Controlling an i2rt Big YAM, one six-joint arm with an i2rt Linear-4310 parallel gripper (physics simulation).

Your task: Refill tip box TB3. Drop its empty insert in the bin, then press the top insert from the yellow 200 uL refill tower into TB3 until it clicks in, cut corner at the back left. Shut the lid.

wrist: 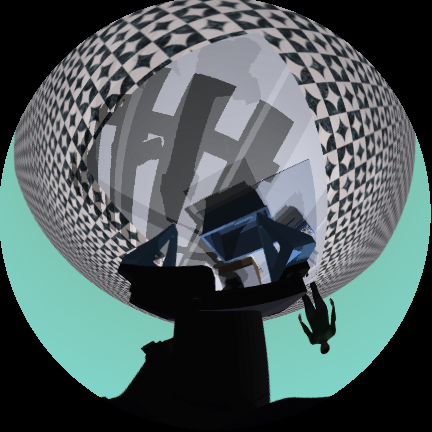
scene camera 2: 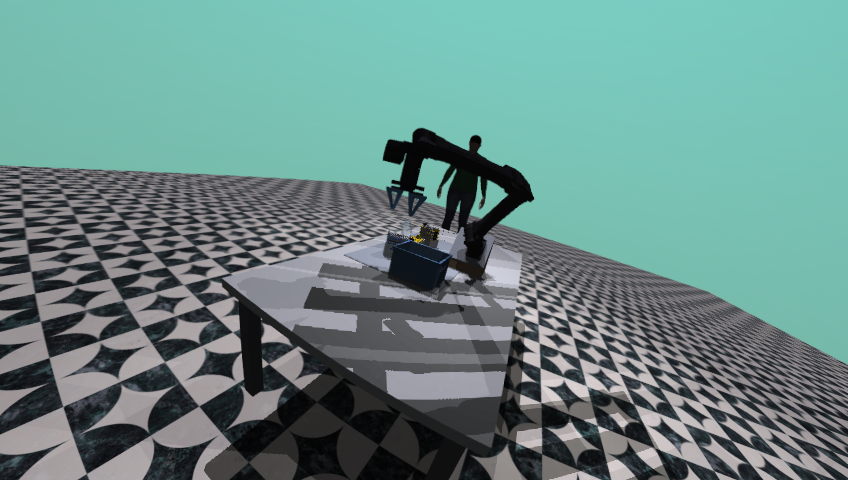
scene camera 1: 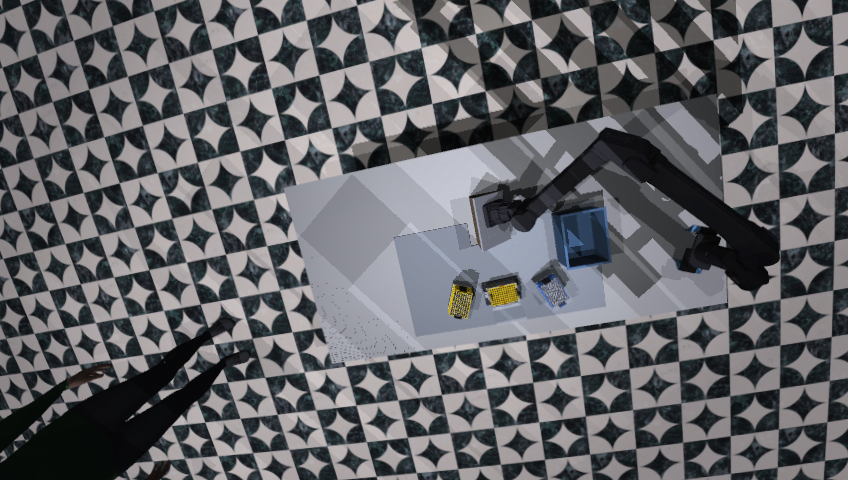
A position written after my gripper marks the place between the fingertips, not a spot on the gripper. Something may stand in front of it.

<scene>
My gripper (scene camera 1: 680, 244) is open and holds nothing. Further things: a blue bin (scene camera 1: 581, 235), a grey mat (scene camera 1: 430, 261) and a tip box TB3 (scene camera 1: 503, 291).
My gripper shows as well in the wrist view (wrist: 214, 222) and in scene camera 2 (scene camera 2: 401, 212). The blue bin shows as well in the wrist view (wrist: 230, 230) and in scene camera 2 (scene camera 2: 420, 264). The grey mat shows as well in the wrist view (wrist: 292, 187) and in scene camera 2 (scene camera 2: 372, 256).
</scene>
